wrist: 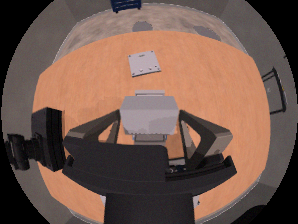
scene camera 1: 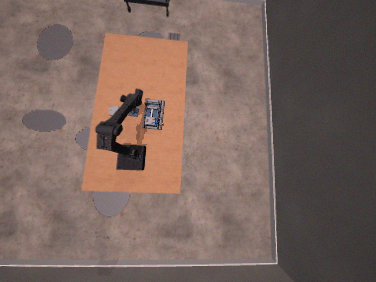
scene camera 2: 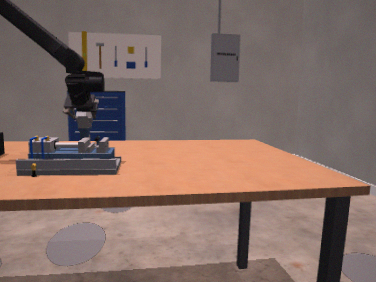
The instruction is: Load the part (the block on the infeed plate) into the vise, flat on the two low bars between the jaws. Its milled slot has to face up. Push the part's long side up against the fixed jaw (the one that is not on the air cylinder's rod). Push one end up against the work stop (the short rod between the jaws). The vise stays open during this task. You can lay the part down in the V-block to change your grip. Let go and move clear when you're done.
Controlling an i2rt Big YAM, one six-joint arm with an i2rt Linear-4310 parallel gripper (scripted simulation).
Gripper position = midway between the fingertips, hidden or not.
I see my gripper (wrist: 149, 113) and a grey part (wrist: 141, 115).
